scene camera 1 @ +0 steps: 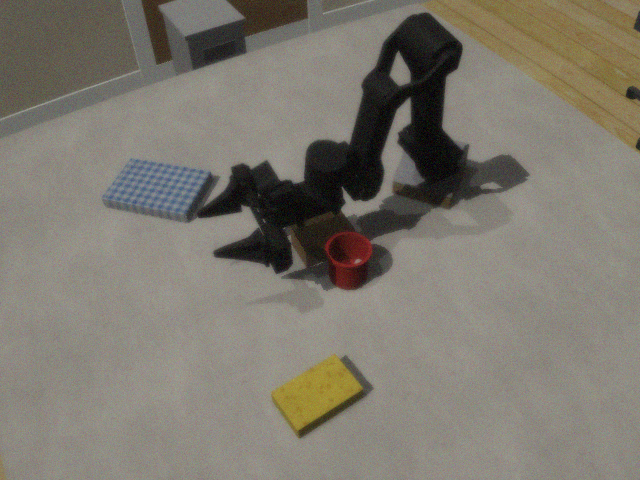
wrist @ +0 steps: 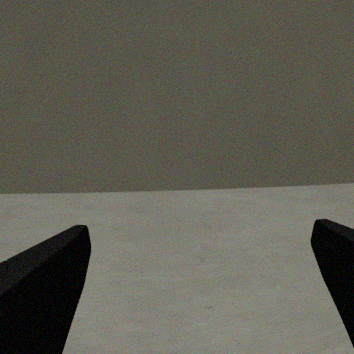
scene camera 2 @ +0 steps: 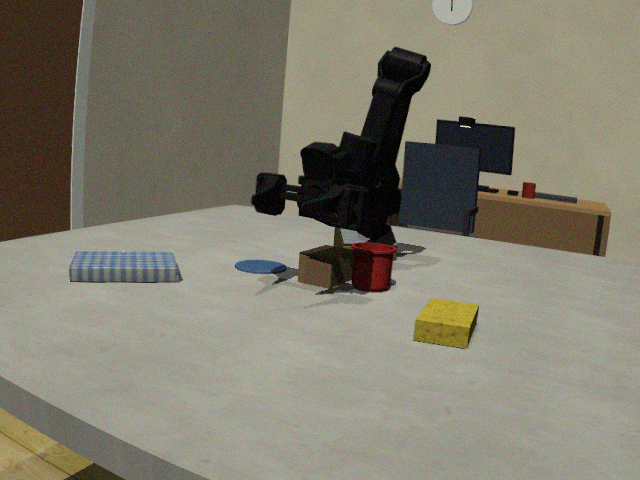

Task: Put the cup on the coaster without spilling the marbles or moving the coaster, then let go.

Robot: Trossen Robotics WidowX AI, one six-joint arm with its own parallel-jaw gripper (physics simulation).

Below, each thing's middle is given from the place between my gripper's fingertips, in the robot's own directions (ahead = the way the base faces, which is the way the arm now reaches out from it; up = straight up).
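Relative to the brown block (scene camera 2: 326, 266), my gripper is 190 mm past it, 50 mm to the left of it and 120 mm above it. Distances counted from my gripper: red cup (scene camera 1: 342, 249), 210 mm behind, 30 mm to the left of and 110 mm below my gripper; yellow sponge (scene camera 1: 317, 395), 100 mm behind, 230 mm to the left of and 130 mm below my gripper. Going by their middles, of the things named here the yellow sponge is the farthest from my gripper.
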